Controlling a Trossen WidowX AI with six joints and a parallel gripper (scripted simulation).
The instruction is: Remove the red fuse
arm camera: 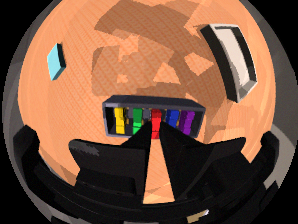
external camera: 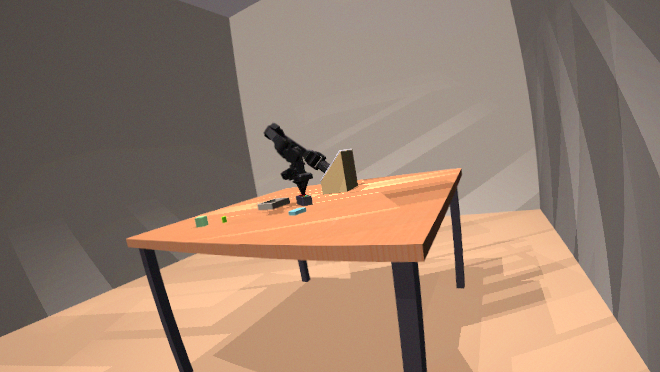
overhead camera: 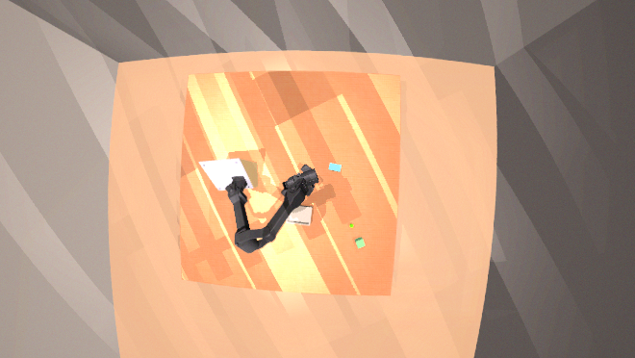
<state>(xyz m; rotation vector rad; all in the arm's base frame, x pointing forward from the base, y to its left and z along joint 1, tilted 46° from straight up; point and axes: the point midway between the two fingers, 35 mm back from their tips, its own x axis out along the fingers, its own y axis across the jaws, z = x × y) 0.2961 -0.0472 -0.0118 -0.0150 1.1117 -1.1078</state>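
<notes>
Now: gripper tip 20 mm past the grey tray, 180 mm to the left of it and 40 mm above it. Round my gripper tip: light blue flat piece: 190 mm ahead, 70 mm to the left, 30 mm below; then small green piece: 260 mm ahead, 260 mm to the right, 30 mm below; then red fuse: 10 mm below.
</notes>
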